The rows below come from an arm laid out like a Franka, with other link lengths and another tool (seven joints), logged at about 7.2 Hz.
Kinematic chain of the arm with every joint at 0, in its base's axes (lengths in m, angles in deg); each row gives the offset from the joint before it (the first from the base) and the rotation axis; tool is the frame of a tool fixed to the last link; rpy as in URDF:
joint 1: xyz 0 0 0.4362 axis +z
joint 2: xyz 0 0 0 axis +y
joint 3: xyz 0 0 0.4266 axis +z
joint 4: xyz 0.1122 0 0 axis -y
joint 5: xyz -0.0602 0 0.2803 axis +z
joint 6: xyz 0 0 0 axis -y
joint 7: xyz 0.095 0 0 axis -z
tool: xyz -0.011 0.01 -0.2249 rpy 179.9 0 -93.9
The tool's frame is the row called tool.
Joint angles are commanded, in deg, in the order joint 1, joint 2, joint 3, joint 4, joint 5, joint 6, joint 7. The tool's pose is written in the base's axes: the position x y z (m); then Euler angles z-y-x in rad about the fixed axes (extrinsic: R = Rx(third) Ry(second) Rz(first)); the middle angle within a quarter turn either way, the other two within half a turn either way. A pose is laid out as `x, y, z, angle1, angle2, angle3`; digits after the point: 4 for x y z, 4 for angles.
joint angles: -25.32 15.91 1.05 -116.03 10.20 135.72 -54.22
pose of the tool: 0.5248, -0.2212, 0.4549, 1.2353, 0.1184, -3.0544
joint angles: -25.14 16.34 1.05 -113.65 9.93 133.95 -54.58
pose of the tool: 0.5333, -0.2224, 0.4621, 1.2185, 0.1209, -3.0546
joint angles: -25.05 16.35 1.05 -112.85 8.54 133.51 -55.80
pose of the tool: 0.5353, -0.2253, 0.4659, 1.1793, 0.1179, -3.0714
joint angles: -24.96 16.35 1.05 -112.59 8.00 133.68 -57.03
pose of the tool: 0.5371, -0.2266, 0.4676, 1.1504, 0.1213, -3.0805
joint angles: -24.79 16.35 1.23 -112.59 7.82 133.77 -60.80
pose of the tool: 0.5384, -0.2248, 0.4677, 1.0767, 0.1216, -3.0819
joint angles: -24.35 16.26 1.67 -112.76 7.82 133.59 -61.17
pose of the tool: 0.5401, -0.2161, 0.4673, 1.0550, 0.1175, -3.0761
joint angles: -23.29 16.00 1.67 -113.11 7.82 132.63 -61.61
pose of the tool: 0.5387, -0.2035, 0.4662, 1.0279, 0.0998, -3.0659
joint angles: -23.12 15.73 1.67 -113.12 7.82 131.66 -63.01
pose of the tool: 0.5358, -0.2004, 0.4672, 0.9995, 0.0886, -3.0599
